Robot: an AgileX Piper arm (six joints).
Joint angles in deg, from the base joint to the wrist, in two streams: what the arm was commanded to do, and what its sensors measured. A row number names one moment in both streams.
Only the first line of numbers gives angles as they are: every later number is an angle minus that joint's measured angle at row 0.
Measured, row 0:
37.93 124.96 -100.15 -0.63 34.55 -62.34
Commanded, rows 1 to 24:
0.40 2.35 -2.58 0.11 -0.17 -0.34
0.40 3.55 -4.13 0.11 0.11 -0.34
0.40 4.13 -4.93 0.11 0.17 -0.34
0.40 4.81 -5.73 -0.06 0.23 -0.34
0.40 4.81 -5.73 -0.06 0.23 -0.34
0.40 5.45 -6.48 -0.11 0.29 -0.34
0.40 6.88 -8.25 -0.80 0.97 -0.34
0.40 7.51 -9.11 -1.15 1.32 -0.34
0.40 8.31 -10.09 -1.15 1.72 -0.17
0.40 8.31 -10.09 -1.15 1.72 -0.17
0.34 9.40 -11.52 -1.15 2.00 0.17
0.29 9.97 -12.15 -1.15 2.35 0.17
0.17 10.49 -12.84 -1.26 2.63 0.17
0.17 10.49 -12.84 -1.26 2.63 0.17
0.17 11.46 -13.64 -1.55 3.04 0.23
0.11 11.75 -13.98 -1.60 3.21 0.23
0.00 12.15 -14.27 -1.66 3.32 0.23
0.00 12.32 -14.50 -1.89 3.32 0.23
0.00 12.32 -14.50 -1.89 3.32 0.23
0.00 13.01 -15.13 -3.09 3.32 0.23
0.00 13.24 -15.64 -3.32 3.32 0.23
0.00 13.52 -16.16 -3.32 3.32 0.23
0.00 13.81 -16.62 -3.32 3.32 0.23
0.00 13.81 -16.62 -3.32 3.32 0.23
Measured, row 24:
0.00 13.18 -15.24 -2.87 3.04 0.00
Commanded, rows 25 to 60:
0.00 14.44 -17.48 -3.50 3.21 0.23
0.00 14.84 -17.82 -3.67 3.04 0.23
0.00 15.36 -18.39 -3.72 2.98 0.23
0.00 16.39 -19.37 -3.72 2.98 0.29
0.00 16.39 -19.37 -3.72 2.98 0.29
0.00 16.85 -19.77 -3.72 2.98 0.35
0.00 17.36 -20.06 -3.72 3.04 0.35
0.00 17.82 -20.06 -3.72 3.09 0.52
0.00 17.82 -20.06 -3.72 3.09 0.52
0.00 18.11 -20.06 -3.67 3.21 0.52
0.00 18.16 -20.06 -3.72 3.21 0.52
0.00 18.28 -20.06 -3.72 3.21 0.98
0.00 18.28 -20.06 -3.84 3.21 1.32
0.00 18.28 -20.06 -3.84 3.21 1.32
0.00 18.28 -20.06 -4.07 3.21 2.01
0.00 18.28 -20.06 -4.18 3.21 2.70
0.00 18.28 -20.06 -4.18 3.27 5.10
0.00 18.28 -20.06 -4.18 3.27 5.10
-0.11 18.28 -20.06 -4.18 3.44 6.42
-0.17 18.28 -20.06 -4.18 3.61 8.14
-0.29 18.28 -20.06 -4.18 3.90 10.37
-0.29 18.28 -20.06 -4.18 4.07 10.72
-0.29 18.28 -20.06 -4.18 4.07 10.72
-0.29 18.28 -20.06 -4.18 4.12 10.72
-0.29 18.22 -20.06 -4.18 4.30 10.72
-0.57 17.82 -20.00 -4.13 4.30 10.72
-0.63 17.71 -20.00 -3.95 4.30 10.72
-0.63 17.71 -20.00 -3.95 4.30 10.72
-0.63 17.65 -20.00 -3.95 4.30 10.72
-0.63 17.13 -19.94 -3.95 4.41 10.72
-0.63 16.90 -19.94 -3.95 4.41 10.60
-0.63 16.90 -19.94 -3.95 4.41 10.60
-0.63 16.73 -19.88 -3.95 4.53 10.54
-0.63 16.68 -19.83 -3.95 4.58 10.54
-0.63 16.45 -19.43 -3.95 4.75 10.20
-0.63 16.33 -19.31 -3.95 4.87 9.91
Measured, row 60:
-0.17 16.56 -20.40 -5.62 0.80 8.65
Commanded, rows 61 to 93:
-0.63 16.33 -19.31 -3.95 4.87 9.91
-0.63 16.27 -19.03 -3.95 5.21 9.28
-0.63 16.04 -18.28 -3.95 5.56 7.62
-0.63 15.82 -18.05 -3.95 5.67 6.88
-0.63 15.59 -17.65 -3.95 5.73 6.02
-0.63 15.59 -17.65 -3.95 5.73 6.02
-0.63 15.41 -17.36 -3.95 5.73 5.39
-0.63 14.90 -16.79 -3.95 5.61 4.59
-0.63 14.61 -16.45 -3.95 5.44 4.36
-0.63 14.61 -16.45 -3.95 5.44 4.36
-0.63 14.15 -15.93 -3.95 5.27 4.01
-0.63 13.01 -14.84 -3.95 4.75 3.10
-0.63 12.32 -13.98 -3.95 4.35 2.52
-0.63 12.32 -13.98 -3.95 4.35 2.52
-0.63 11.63 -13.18 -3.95 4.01 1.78
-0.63 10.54 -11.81 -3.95 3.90 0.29
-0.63 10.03 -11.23 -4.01 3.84 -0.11
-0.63 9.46 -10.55 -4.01 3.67 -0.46
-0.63 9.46 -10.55 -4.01 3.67 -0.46
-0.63 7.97 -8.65 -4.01 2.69 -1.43
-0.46 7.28 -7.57 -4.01 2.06 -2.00
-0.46 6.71 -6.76 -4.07 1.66 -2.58
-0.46 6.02 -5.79 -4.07 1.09 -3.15
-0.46 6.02 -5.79 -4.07 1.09 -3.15
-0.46 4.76 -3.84 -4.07 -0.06 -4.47
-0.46 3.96 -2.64 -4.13 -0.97 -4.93
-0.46 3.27 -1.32 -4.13 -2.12 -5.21
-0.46 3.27 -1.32 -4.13 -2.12 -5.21
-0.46 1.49 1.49 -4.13 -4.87 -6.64
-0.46 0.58 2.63 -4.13 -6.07 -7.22
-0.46 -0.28 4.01 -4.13 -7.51 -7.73
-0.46 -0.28 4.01 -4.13 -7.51 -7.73
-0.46 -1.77 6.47 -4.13 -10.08 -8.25
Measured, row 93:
-0.17 1.15 3.72 -3.90 -6.19 -7.33
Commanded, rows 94 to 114:
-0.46 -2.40 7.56 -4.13 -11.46 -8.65
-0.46 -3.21 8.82 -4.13 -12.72 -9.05
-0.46 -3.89 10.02 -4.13 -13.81 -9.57
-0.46 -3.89 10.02 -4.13 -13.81 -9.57
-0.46 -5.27 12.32 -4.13 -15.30 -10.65
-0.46 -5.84 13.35 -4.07 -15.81 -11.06
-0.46 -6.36 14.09 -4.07 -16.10 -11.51
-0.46 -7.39 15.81 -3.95 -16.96 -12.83
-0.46 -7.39 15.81 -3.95 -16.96 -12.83
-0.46 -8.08 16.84 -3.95 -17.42 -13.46
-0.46 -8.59 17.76 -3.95 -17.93 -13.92
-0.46 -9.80 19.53 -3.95 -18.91 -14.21
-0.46 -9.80 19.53 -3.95 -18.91 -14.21
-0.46 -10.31 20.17 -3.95 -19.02 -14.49
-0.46 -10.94 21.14 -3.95 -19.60 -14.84
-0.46 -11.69 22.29 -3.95 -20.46 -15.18
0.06 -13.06 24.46 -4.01 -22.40 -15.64
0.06 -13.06 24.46 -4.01 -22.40 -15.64
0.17 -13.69 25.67 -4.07 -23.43 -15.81
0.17 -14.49 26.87 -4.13 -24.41 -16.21
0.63 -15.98 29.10 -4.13 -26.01 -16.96
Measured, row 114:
0.52 -13.06 26.70 -3.84 -22.86 -16.27
